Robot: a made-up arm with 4 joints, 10 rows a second.
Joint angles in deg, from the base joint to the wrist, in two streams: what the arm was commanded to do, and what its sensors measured. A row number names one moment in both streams.
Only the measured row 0 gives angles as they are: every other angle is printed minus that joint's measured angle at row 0.
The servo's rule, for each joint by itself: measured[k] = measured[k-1] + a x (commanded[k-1-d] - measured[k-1]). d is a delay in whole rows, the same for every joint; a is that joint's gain. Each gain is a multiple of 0.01, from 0.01 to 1. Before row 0 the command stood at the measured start. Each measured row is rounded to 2 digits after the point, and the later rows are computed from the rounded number. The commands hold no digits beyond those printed.
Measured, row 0:
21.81 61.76 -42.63 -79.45
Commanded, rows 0 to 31:
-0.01 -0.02 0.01 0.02
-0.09 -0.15 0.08 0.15
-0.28 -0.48 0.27 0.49
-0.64 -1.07 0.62 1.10
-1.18 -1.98 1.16 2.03
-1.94 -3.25 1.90 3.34
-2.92 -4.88 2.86 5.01
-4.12 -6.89 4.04 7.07
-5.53 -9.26 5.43 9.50
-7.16 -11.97 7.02 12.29
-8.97 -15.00 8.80 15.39
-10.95 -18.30 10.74 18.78
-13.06 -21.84 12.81 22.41
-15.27 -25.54 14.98 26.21
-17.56 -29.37 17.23 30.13
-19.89 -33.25 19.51 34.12
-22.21 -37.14 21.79 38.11
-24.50 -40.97 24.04 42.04
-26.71 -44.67 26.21 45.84
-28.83 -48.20 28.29 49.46
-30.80 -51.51 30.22 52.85
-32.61 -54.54 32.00 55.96
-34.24 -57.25 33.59 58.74
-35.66 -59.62 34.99 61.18
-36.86 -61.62 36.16 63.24
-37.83 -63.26 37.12 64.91
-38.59 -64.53 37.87 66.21
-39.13 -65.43 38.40 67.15
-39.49 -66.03 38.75 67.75
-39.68 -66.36 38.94 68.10
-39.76 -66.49 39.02 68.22
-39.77 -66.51 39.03 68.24
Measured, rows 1 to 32:
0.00 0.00 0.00 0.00
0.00 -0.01 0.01 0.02
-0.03 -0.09 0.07 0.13
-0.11 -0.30 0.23 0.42
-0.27 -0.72 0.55 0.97
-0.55 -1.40 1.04 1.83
-0.98 -2.40 1.74 3.05
-1.58 -3.74 2.65 4.64
-2.37 -5.44 3.78 6.61
-3.35 -7.50 5.12 8.95
-4.53 -9.91 6.66 11.66
-5.91 -12.66 8.39 14.68
-7.47 -15.71 10.29 18.00
-9.20 -19.02 12.33 21.57
-11.08 -22.54 14.48 25.33
-13.09 -26.23 16.71 29.22
-15.20 -30.02 18.98 33.19
-17.37 -33.86 21.26 37.18
-19.58 -37.70 23.51 41.12
-21.79 -41.46 25.70 44.94
-23.97 -45.10 27.80 48.60
-26.09 -48.56 29.76 52.04
-28.11 -51.79 31.57 55.22
-30.01 -54.74 33.21 58.07
-31.76 -57.38 34.65 60.59
-33.34 -59.67 35.87 62.74
-34.73 -61.61 36.88 64.50
-35.93 -63.19 37.68 65.89
-36.92 -64.40 38.26 66.91
-37.72 -65.28 38.66 67.59
-38.33 -65.86 38.89 68.00
-38.77 -66.20 39.00 68.18
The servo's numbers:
d 1
a 0.31 0.54 0.81 0.81

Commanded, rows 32 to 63:
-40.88 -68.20 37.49 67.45
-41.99 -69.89 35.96 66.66
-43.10 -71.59 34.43 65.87
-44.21 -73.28 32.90 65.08
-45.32 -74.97 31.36 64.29
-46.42 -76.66 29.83 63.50
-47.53 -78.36 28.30 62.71
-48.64 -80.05 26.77 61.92
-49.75 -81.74 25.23 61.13
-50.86 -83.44 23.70 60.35
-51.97 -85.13 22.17 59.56
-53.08 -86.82 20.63 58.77
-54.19 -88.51 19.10 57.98
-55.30 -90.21 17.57 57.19
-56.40 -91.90 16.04 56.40
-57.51 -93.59 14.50 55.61
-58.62 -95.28 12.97 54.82
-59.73 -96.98 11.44 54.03
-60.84 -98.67 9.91 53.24
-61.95 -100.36 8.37 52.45
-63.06 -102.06 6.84 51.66
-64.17 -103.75 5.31 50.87
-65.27 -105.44 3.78 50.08
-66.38 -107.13 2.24 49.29
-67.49 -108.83 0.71 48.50
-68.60 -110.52 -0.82 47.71
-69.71 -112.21 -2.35 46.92
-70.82 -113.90 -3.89 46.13
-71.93 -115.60 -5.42 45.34
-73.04 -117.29 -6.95 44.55
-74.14 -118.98 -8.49 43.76
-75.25 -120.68 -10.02 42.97
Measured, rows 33 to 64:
-39.08 -66.37 39.02 68.23
-39.64 -67.36 37.78 67.60
-40.37 -68.73 36.31 66.84
-41.22 -70.27 34.79 66.05
-42.15 -71.90 33.26 65.26
-43.13 -73.56 31.72 64.47
-44.15 -75.23 30.19 63.68
-45.20 -76.92 28.66 62.89
-46.27 -78.61 27.13 62.10
-47.35 -80.30 25.59 61.31
-48.44 -82.00 24.06 60.53
-49.53 -83.69 22.53 59.74
-50.63 -85.38 20.99 58.95
-51.73 -87.07 19.46 58.16
-52.84 -88.77 17.93 57.37
-53.94 -90.46 16.40 56.58
-55.05 -92.15 14.86 55.79
-56.16 -93.84 13.33 55.00
-57.27 -95.54 11.80 54.21
-58.38 -97.23 10.27 53.42
-59.49 -98.92 8.73 52.63
-60.60 -100.62 7.20 51.84
-61.71 -102.31 5.67 51.05
-62.81 -104.00 4.14 50.26
-63.92 -105.69 2.60 49.47
-65.03 -107.39 1.07 48.68
-66.14 -109.08 -0.46 47.89
-67.25 -110.77 -1.99 47.10
-68.36 -112.46 -3.53 46.31
-69.47 -114.16 -5.06 45.52
-70.58 -115.85 -6.59 44.73
-71.68 -117.54 -8.13 43.94

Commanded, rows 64 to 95:
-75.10 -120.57 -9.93 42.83
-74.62 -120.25 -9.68 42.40
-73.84 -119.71 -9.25 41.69
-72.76 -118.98 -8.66 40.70
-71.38 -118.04 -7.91 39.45
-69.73 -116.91 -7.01 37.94
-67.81 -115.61 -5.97 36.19
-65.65 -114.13 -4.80 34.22
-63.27 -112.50 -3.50 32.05
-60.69 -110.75 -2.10 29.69
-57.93 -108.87 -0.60 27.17
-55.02 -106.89 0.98 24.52
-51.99 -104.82 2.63 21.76
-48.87 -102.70 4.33 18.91
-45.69 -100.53 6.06 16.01
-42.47 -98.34 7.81 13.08
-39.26 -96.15 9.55 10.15
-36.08 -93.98 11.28 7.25
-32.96 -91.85 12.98 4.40
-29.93 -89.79 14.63 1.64
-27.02 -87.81 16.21 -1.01
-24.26 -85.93 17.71 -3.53
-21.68 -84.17 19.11 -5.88
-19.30 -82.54 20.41 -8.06
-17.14 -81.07 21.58 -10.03
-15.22 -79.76 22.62 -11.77
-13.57 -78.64 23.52 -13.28
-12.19 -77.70 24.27 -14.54
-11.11 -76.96 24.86 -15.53
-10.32 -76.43 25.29 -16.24
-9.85 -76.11 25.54 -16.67
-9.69 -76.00 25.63 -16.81
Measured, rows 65 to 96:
-72.79 -119.24 -9.66 43.15
-73.51 -119.96 -9.88 42.89
-73.85 -120.12 -9.72 42.49
-73.85 -119.90 -9.34 41.84
-73.51 -119.40 -8.79 40.92
-72.85 -118.67 -8.08 39.73
-71.88 -117.72 -7.21 38.28
-70.62 -116.58 -6.21 36.59
-69.08 -115.26 -5.07 34.67
-67.28 -113.77 -3.80 32.55
-65.24 -112.14 -2.42 30.23
-62.97 -110.37 -0.95 27.75
-60.51 -108.49 0.61 25.13
-57.87 -106.51 2.25 22.40
-55.08 -104.45 3.93 19.57
-52.17 -102.33 5.66 16.69
-49.16 -100.18 7.40 13.77
-46.09 -98.00 9.14 10.84
-42.99 -95.83 10.87 7.93
-39.88 -93.68 12.58 5.07
-36.80 -91.58 14.24 2.29
-33.77 -89.54 15.84 -0.38
-30.82 -87.59 17.35 -2.93
-27.99 -85.74 18.78 -5.32
-25.30 -84.01 20.10 -7.54
-22.77 -82.42 21.30 -9.56
-20.43 -80.98 22.37 -11.35
-18.30 -79.72 23.30 -12.91
-16.41 -78.63 24.09 -14.23
-14.77 -77.73 24.71 -15.28
-13.39 -77.03 25.18 -16.06
-12.29 -76.53 25.47 -16.55

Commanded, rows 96 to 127:
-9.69 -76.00 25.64 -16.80
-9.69 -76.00 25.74 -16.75
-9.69 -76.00 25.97 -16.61
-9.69 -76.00 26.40 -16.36
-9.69 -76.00 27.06 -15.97
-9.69 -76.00 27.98 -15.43
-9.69 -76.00 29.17 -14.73
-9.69 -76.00 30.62 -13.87
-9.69 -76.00 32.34 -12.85
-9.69 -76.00 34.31 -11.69
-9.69 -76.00 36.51 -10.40
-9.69 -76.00 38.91 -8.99
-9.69 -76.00 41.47 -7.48
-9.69 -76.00 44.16 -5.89
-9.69 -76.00 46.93 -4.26
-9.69 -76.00 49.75 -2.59
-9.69 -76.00 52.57 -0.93
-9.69 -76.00 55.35 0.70
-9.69 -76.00 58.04 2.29
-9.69 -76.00 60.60 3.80
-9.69 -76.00 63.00 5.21
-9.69 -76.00 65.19 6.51
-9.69 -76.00 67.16 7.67
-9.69 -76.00 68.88 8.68
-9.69 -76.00 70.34 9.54
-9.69 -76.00 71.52 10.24
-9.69 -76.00 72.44 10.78
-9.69 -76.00 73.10 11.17
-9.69 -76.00 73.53 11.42
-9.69 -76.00 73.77 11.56
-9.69 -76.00 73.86 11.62
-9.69 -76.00 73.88 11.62
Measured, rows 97 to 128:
-11.48 -76.24 25.60 -16.76
-10.93 -76.11 25.63 -16.79
-10.55 -76.05 25.72 -16.76
-10.28 -76.02 25.92 -16.64
-10.10 -76.01 26.31 -16.41
-9.97 -76.00 26.92 -16.05
-9.88 -76.00 27.78 -15.55
-9.82 -76.00 28.91 -14.89
-9.78 -76.00 30.30 -14.06
-9.75 -76.00 31.95 -13.08
-9.73 -76.00 33.86 -11.95
-9.72 -76.00 36.01 -10.69
-9.71 -76.00 38.36 -9.31
-9.70 -76.00 40.88 -7.83
-9.70 -76.00 43.54 -6.26
-9.70 -76.00 46.29 -4.64
-9.70 -76.00 49.09 -2.98
-9.70 -76.00 51.91 -1.32
-9.70 -76.00 54.70 0.32
-9.70 -76.00 57.41 1.92
-9.70 -76.00 59.99 3.44
-9.70 -76.00 62.43 4.87
-9.70 -76.00 64.67 6.20
-9.70 -76.00 66.69 7.39
-9.70 -76.00 68.46 8.43
-9.70 -76.00 69.98 9.33
-9.70 -76.00 71.23 10.07
-9.70 -76.00 72.21 10.65
-9.70 -76.00 72.93 11.07
-9.70 -76.00 73.42 11.35
-9.70 -76.00 73.70 11.52
-9.70 -76.00 73.83 11.60

